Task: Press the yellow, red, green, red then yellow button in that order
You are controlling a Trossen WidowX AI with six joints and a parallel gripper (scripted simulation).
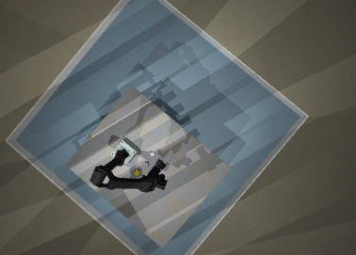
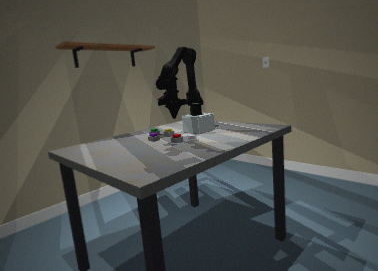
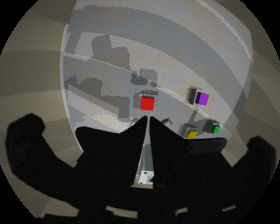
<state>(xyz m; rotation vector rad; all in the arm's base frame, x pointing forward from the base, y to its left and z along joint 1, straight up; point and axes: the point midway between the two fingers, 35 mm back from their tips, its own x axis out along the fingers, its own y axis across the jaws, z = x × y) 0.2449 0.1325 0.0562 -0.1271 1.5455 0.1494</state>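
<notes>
The green button is 2 cm behind my gripper tip, 29 cm to the right of it and 10 cm below it. Also, from my gripper tip: small white block: 10 cm behind, 1 cm to the left, 12 cm below; then purple button: 6 cm ahead, 15 cm to the right, 10 cm below; then red button: 10 cm below.
</notes>
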